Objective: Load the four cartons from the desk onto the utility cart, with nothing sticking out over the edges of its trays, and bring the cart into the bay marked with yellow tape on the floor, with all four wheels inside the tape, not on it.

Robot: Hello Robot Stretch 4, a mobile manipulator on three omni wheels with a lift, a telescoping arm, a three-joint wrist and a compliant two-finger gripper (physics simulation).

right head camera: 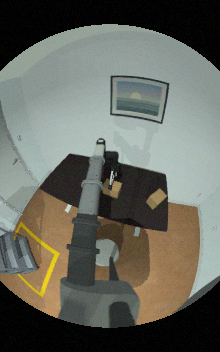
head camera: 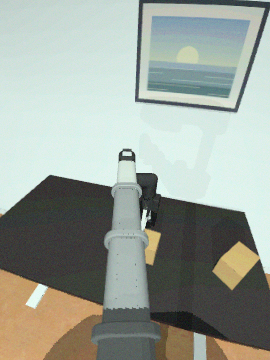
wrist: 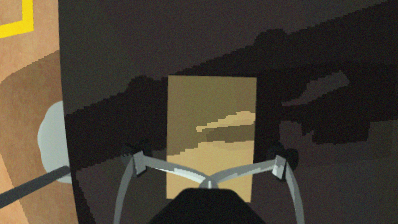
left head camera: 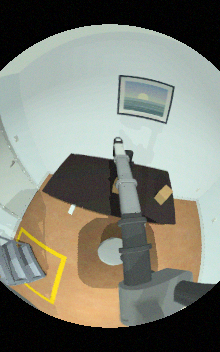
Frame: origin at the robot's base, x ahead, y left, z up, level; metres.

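Seen in the pictures: gripper, between the fingertips: [right head camera: 112, 182] [wrist: 208, 152]; robot's base, origin of its link: [right head camera: 103, 251] [left head camera: 112, 250].
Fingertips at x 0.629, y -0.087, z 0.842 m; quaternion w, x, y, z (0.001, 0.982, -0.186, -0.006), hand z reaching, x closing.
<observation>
Pixels of each thing's top centre, then the offset from my fingertips to it. "spot": a spot on its surface instead. Level surfaces: height alone.
- tan carton, centre of its top: [wrist: 210, 140] [head camera: 142, 237] [right head camera: 111, 184] 0.004 m ahead, 0.007 m left, 0.031 m down
- dark desk, height of its surface: 0.149 m down
- second carton, centre of its top: [head camera: 240, 257] [right head camera: 158, 195] [left head camera: 165, 191] 0.120 m back, 0.434 m right, 0.031 m down
- grey cart, a spot on its surface: [left head camera: 22, 262] [right head camera: 16, 253] spot: 1.022 m back, 1.256 m left, 0.404 m down
- yellow tape outline, a spot on its surface: [left head camera: 59, 280] [right head camera: 50, 274] spot: 1.269 m back, 0.910 m left, 0.865 m down
One tan carton [head camera: 152, 247] [left head camera: 115, 186] [right head camera: 114, 188] [wrist: 212, 105] lies on the dark desk [head camera: 60, 230] [left head camera: 75, 180] [right head camera: 65, 175] [wrist: 325, 190]. My gripper [head camera: 149, 217] [right head camera: 112, 179] [wrist: 208, 152] is open above this carton, with a fingertip off each long side in the wrist view. The arm hides part of the carton in the head view. A second carton [head camera: 236, 265] [left head camera: 163, 195] [right head camera: 157, 199] lies at the desk's right end. The other two cartons cannot be made out. The grey cart [left head camera: 22, 262] [right head camera: 17, 254] stands at far left, overlapping the yellow tape outline [left head camera: 59, 280] [right head camera: 50, 274] [wrist: 28, 15]; its wheels cannot be made out.
A wall with a framed picture [head camera: 187, 60] [left head camera: 145, 99] [right head camera: 139, 99] rises behind the desk. A pale round shape [left head camera: 111, 251] [right head camera: 106, 252] [wrist: 52, 140] shows below the desk's near edge. Wooden floor lies between desk and cart.
</observation>
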